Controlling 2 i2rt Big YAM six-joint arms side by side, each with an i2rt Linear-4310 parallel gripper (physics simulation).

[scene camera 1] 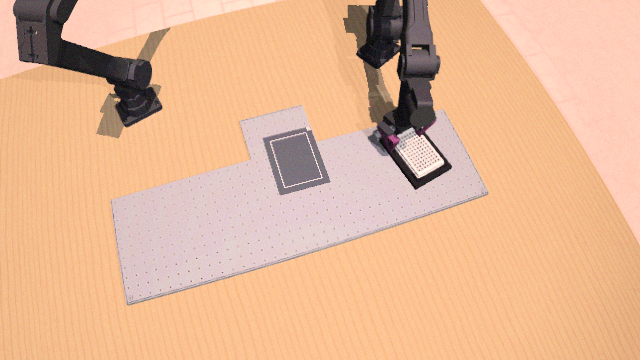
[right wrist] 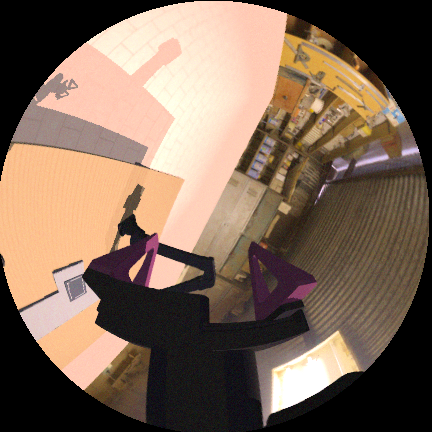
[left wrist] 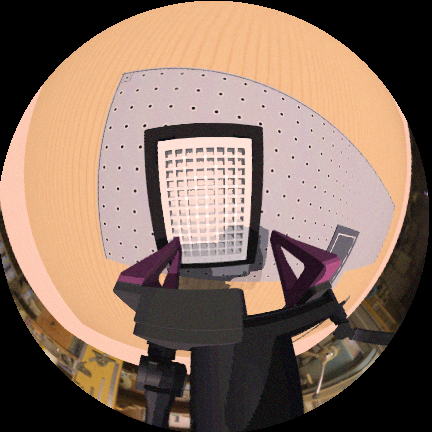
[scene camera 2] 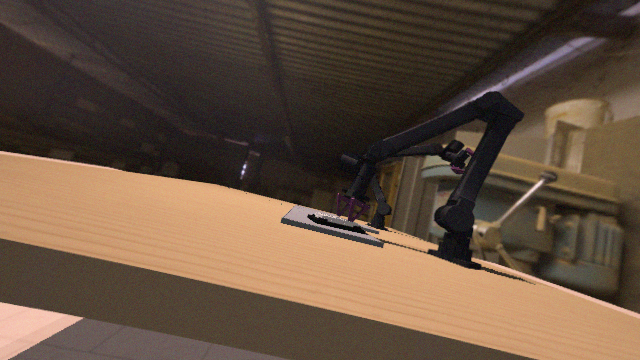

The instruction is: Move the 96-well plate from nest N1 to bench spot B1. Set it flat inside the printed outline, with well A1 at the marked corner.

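Places are measured from the left arm's base along level axes (x ahead, y left, z up), in metres.
Pixels of known places: left gripper, fingertip midpoint: (scene camera 1: 403, 143) (left wrist: 226, 238) (scene camera 2: 343, 219); right gripper, fingertip midpoint: (right wrist: 204, 242); left arm's base, link origin: (scene camera 1: 378, 52) (right wrist: 126, 224) (scene camera 2: 452, 261); right arm's base, link origin: (scene camera 1: 139, 108) (scene camera 2: 376, 228).
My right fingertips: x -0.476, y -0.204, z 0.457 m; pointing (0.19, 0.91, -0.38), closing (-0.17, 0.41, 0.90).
Ahead of a thing's pixels: the offset from my right fingertips to its middle. "spot": to the spot under its first point. Level surfaces: height alone.
The white 96-well plate {dx +0.779, dy -0.019, dz -0.425 m} (scene camera 1: 420, 156) (scene camera 2: 327, 215) (left wrist: 207, 200) lies in the black nest N1 {spot: dx +0.855, dy -0.039, dz -0.433 m} (scene camera 1: 434, 176) (left wrist: 257, 180). I cannot tell which corner is A1. My left gripper (scene camera 1: 410, 134) (scene camera 2: 347, 216) (left wrist: 226, 238) is open and empty, low over the plate's near end in the left wrist view. There one finger overlaps the plate's near left corner; the other is right of the nest. Bench spot B1 {spot: dx +0.581, dy -0.239, dz -0.442 m} (scene camera 1: 300, 160) (left wrist: 342, 245) (right wrist: 75, 288) is a dark patch with a white outline and a small pale mark {dx +0.528, dy -0.156, dz -0.442 m} (scene camera 1: 308, 128) at its upper right. My right gripper (right wrist: 204, 242) (scene camera 2: 464, 161) is open and empty, held up away from the board.
The nest and B1 are on a grey perforated board {dz -0.443 m} (scene camera 1: 210, 225) (left wrist: 200, 100) (right wrist: 45, 315) on the wooden table {dz -0.456 m} (scene camera 1: 350, 300) (scene camera 2: 200, 240). The left arm reaches down over the nest from the top in scene camera 1. The right arm's base (scene camera 1: 139, 106) stands at the upper left.
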